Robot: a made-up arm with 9 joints. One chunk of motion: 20 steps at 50 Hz.
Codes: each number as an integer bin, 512 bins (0 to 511) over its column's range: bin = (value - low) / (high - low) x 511, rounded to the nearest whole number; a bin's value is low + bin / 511 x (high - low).
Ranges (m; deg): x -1.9..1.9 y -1.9..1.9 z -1.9..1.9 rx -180..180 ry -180..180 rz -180..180
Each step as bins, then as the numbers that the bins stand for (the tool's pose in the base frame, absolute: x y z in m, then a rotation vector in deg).
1 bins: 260 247 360 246 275 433
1 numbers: 0.0335 -0.0632 0.7771 -6.69 13.74 125.05
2 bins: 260 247 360 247 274 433
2 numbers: 0.0335 -0.0632 0.7771 -5.99 13.03 125.05
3 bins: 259 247 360 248 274 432
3 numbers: 0.0260 -0.0632 0.7771 -5.28 13.03 124.34
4 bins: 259 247 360 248 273 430
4 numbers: 0.0260 -0.0632 0.7771 -5.28 12.33 122.94
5 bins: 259 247 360 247 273 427
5 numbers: 0.0260 -0.0632 0.7771 -5.99 12.33 120.82
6 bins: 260 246 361 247 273 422
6 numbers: 0.0335 -0.0706 0.7845 -5.99 12.33 117.30
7 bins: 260 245 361 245 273 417
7 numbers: 0.0335 -0.0781 0.7845 -7.40 12.33 113.78
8 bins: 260 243 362 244 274 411
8 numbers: 0.0335 -0.0930 0.7920 -8.10 13.03 109.55
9 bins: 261 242 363 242 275 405
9 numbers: 0.0409 -0.1004 0.7994 -9.51 13.74 105.32
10 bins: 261 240 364 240 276 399
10 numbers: 0.0409 -0.1153 0.8068 -10.92 14.44 101.10
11 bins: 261 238 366 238 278 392
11 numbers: 0.0409 -0.1301 0.8217 -12.33 15.85 96.16
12 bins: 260 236 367 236 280 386
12 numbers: 0.0335 -0.1450 0.8292 -13.74 17.26 91.94
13 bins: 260 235 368 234 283 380
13 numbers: 0.0335 -0.1524 0.8366 -15.15 19.37 87.71
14 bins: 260 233 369 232 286 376
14 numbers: 0.0335 -0.1673 0.8440 -16.56 21.49 84.89
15 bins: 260 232 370 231 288 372
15 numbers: 0.0335 -0.1748 0.8515 -17.26 22.90 82.07
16 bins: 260 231 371 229 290 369
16 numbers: 0.0335 -0.1822 0.8589 -18.67 24.31 79.96
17 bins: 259 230 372 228 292 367
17 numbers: 0.0260 -0.1896 0.8663 -19.37 25.71 78.55
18 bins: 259 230 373 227 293 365
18 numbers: 0.0260 -0.1896 0.8738 -20.08 26.42 77.14
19 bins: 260 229 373 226 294 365
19 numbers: 0.0335 -0.1971 0.8738 -20.78 27.12 77.14
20 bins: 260 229 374 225 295 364
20 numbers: 0.0335 -0.1971 0.8812 -21.49 27.83 76.44
